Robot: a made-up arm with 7 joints.
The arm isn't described. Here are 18 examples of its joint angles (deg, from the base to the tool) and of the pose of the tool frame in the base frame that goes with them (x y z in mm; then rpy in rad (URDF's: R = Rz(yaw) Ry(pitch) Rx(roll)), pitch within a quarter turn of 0, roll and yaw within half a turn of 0).
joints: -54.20 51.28 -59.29 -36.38 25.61 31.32 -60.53
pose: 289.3 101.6 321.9 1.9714 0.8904 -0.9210
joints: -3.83 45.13 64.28 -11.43 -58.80 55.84 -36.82
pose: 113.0 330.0 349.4 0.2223 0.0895 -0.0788
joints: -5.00 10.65 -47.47 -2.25 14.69 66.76 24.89
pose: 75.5 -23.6 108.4 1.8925 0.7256 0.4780
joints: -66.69 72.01 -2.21 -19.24 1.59 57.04 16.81
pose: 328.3 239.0 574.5 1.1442 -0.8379 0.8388
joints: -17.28 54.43 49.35 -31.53 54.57 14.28 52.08
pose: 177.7 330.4 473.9 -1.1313 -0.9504 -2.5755
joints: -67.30 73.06 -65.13 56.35 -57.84 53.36 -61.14
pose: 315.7 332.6 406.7 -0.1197 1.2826 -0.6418
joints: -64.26 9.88 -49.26 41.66 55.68 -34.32 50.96
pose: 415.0 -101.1 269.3 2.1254 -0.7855 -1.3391
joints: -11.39 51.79 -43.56 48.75 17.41 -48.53 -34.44
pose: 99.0 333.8 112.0 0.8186 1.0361 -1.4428
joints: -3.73 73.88 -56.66 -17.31 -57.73 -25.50 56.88
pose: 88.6 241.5 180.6 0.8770 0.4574 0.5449
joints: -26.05 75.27 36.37 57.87 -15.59 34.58 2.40
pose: 193.4 458.1 389.5 1.0876 0.3116 1.4886
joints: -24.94 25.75 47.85 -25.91 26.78 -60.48 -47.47
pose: 244.7 267.0 340.5 2.5905 -0.3789 -0.7619
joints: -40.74 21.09 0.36 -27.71 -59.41 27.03 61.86
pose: 332.2 38.5 348.0 0.0148 0.1686 0.3983
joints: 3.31 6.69 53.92 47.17 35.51 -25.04 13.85
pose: -21.6 199.8 38.1 1.4666 0.3134 1.1438
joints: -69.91 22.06 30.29 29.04 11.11 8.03 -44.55
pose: 439.9 131.9 407.0 0.8050 -0.2322 -0.2653
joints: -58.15 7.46 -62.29 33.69 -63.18 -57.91 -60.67
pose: 306.8 -131.2 209.6 0.9214 -0.6676 -1.8032
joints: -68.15 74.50 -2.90 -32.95 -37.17 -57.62 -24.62
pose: 294.1 158.3 596.1 2.6319 -0.2623 -2.2609
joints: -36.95 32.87 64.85 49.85 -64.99 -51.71 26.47
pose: 279.7 360.1 245.4 -0.6483 0.4579 2.0433
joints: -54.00 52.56 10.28 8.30 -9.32 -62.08 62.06
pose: 384.0 242.4 505.6 -1.4003 -0.7922 2.1119
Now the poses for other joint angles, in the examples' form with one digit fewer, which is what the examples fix.
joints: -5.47 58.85 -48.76 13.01 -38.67 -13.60 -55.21
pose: 67 269 139 0.014 0.630 -1.526
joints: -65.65 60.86 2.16 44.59 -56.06 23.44 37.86
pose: 410 305 462 0.362 0.229 1.085
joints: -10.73 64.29 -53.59 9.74 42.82 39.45 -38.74
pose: 113 311 189 -2.896 0.856 1.099
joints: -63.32 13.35 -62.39 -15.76 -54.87 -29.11 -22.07
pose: 248 -144 324 0.705 -0.764 -1.868
